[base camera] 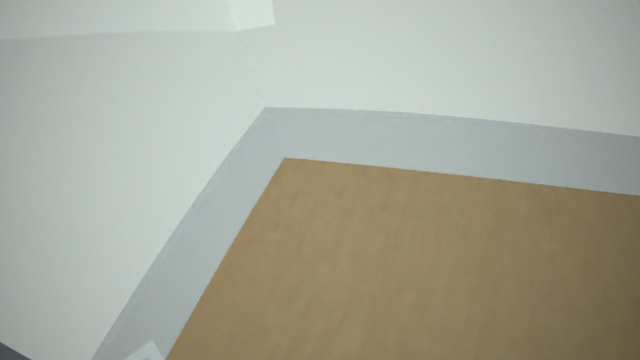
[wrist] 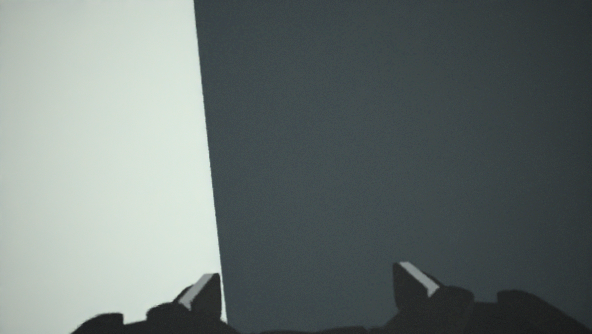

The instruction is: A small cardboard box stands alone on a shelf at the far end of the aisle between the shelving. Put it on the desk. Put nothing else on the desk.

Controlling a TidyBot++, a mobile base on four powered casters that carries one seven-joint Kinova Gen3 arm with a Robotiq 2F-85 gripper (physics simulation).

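Frame: origin at the arm's base, x ahead, y left, z up, level; centimetres.
Seen in the pictures: gripper, fingertip midpoint: point(wrist: 307, 287).
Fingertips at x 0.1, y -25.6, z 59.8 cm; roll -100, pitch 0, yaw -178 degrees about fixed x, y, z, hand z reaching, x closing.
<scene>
A point is followed by its place in that frame.
My gripper point(wrist: 307, 287) {z 59.8, x 0.1, y -25.6 cm} is open in the wrist view, its two fingers standing wide apart at the bottom, with nothing between them. Beyond the fingers are a pale wall and a dark surface. The small cardboard box, the shelf and the desk do not show in either view that I can make out.
In the base camera view a brown floor point(base camera: 410, 270) {z -41.9, x 33.0, y -1.5 cm} meets a grey skirting strip point(base camera: 400, 135) {z -35.8, x 49.8, y -2.8 cm} below pale walls point(base camera: 425, 60) {z -25.2, x 49.7, y -6.9 cm}, which form a corner left of centre. In the wrist view a pale wall point(wrist: 100, 150) {z 65.1, x 31.2, y -56.9 cm} on the left borders a large dark flat surface point(wrist: 390, 140) {z 63.3, x -15.3, y -65.4 cm} on the right.
</scene>
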